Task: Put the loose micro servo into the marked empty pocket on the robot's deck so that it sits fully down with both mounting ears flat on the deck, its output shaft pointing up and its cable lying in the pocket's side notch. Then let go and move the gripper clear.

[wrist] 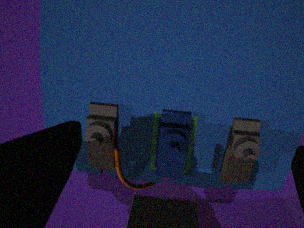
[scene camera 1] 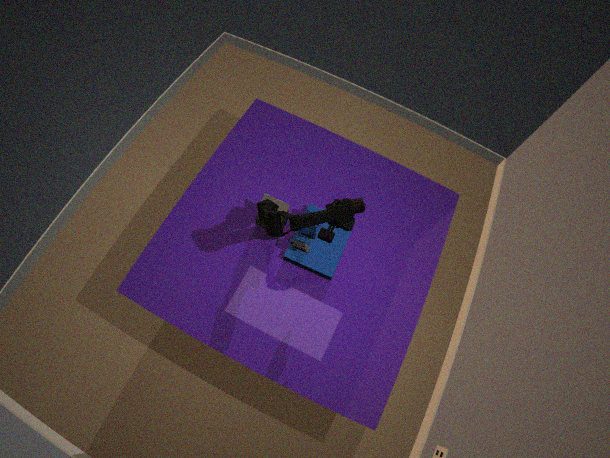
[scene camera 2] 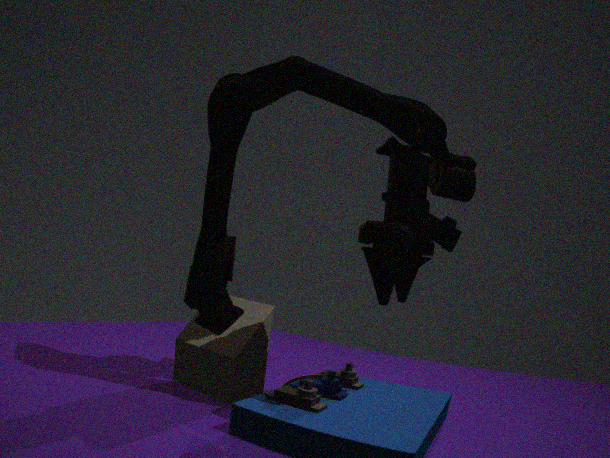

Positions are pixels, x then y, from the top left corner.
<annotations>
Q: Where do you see a deck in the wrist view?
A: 218,67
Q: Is my gripper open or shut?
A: Open.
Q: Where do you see a deck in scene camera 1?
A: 322,259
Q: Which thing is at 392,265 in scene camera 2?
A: My gripper.
</annotations>
